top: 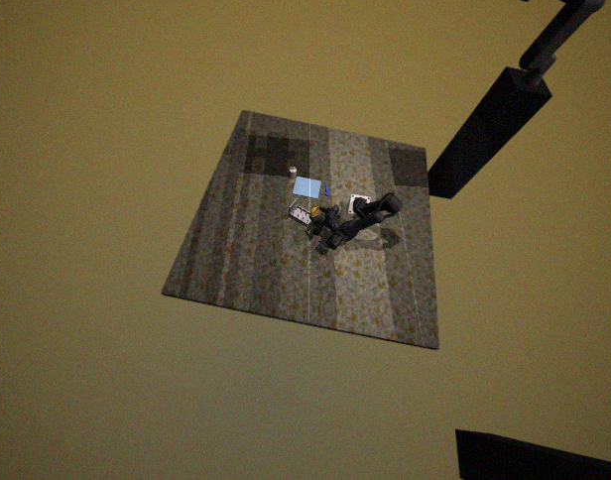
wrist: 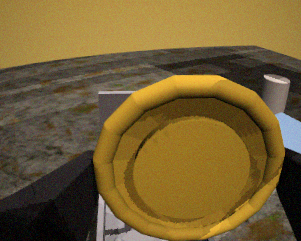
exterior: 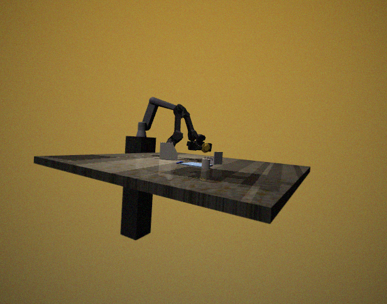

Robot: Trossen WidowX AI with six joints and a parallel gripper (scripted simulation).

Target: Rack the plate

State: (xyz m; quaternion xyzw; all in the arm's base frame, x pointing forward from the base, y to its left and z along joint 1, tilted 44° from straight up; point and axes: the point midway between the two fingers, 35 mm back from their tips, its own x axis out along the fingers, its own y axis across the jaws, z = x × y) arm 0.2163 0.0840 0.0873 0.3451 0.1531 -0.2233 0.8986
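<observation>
Now: gripper tip 60 mm short of the dish rack, 20 mm to the left of it and 70 mm above it. From my gripper tip the other things lie so: cup 150 mm ahead, 290 mm to the right, 70 mm below; light blue mat 50 mm ahead, 220 mm to the right, 90 mm below; yellow plate 10 mm behind.
</observation>
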